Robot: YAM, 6 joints.
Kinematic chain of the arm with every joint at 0, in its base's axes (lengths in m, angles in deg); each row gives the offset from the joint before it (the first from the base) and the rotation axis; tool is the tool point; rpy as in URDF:
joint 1: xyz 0 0 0.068 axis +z
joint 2: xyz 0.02 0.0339 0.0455 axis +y
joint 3: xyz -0.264 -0.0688 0 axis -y
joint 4: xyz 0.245 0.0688 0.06 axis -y
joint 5: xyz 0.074 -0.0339 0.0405 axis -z
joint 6: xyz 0.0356 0 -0.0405 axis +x
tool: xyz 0 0 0 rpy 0 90 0
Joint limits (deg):
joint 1: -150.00..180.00
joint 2: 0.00..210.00
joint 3: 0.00..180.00
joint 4: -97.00..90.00
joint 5: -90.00..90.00
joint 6: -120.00..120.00
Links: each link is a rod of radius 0.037 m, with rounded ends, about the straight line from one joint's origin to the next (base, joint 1, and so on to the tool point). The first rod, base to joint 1, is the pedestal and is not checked.
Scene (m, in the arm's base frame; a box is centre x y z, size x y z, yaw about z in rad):
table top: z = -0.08
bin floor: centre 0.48 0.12 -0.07 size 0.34 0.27 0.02 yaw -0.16
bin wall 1: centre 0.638 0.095 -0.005 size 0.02 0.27 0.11 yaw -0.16
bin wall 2: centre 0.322 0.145 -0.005 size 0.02 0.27 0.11 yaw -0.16
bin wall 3: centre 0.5 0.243 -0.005 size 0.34 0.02 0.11 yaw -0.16
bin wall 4: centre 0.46 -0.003 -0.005 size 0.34 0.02 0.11 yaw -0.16
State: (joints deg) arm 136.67 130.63 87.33 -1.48 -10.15 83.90
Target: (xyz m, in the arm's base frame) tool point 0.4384 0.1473 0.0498
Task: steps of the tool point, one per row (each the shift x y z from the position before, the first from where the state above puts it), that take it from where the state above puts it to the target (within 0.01 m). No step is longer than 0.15 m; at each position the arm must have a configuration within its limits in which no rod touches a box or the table.
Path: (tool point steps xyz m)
1: 0.0983 0.0787 0.0057
2: 0.1147 0.0505 0.0056
3: 0.1230 0.0191 0.0056
4: 0.1229 -0.0131 0.0055
5: 0.1146 -0.0439 0.0054
6: 0.0988 -0.0715 0.0053
7: 0.0765 -0.0938 0.0053
8: 0.0494 -0.1095 0.0051
9: 0.0000 0.0000 -0.1064

